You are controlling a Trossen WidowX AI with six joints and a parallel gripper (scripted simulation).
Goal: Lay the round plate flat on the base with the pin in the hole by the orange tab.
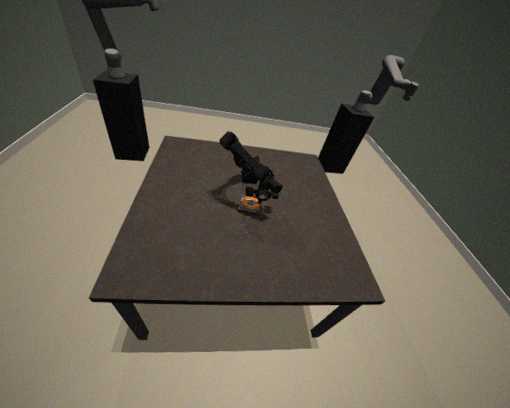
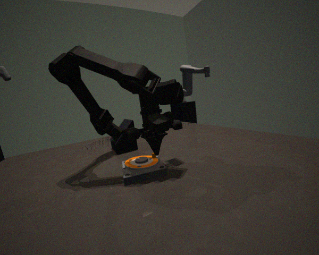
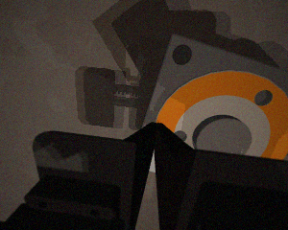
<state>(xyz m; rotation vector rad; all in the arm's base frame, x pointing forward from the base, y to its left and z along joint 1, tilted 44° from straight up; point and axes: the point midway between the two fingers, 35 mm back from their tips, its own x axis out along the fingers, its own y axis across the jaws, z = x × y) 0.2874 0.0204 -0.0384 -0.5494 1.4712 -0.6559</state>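
My gripper tip is 5 cm to the left of the square grey base, 2 cm above it and 1 cm past it.
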